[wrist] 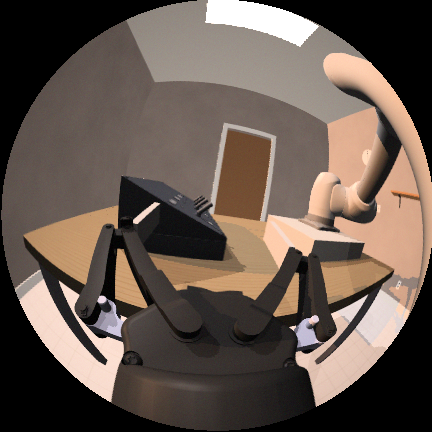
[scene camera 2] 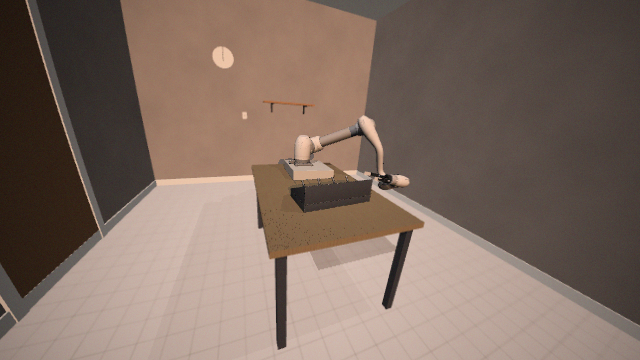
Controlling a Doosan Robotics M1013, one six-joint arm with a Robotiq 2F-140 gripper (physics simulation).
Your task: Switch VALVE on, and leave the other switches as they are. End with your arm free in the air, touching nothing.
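Frame: origin at the arm's base, x ahead, y left, z up, level; centimetres.
Where they show: gripper, fingertip midpoint: (wrist: 213, 221) (scene camera 2: 368, 175); arm's base at its link origin: (wrist: 318, 226) (scene camera 2: 301, 163).
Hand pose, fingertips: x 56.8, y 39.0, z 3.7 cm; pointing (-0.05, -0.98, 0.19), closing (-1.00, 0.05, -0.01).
Note:
Each offset is from my fingertips to the centre of the thing. Level surfaces: height alone.
The black switch box {dy -38.3, dx +10.4, dz -6.0 cm} (scene camera 2: 337, 196) (wrist: 185, 246) stands on the table with a sloped top. Its small levers {dy -32.8, dx +1.3, dz -1.1 cm} (wrist: 202, 205) stick out in a row and overlap in the wrist view; in the scene view they show as thin stubs above the box's rear edge. The labels cannot be read now, so I cannot tell which lever is VALVE or how it is set. My gripper (scene camera 2: 371, 175) (wrist: 213, 221) is open and empty, low beside the box's end at the table's right side in the scene view. The left finger overlaps the box in the wrist view; contact cannot be made out.
The wooden table {dz -12.1 cm} (scene camera 2: 345, 225) (wrist: 75, 240) carries the box and the pale base block (scene camera 2: 312, 173) (wrist: 337, 250) that bears the arm (scene camera 2: 302, 147) (wrist: 325, 197). The base block stands behind the box in the scene view. A wall shelf (scene camera 2: 288, 104) hangs on the far wall.

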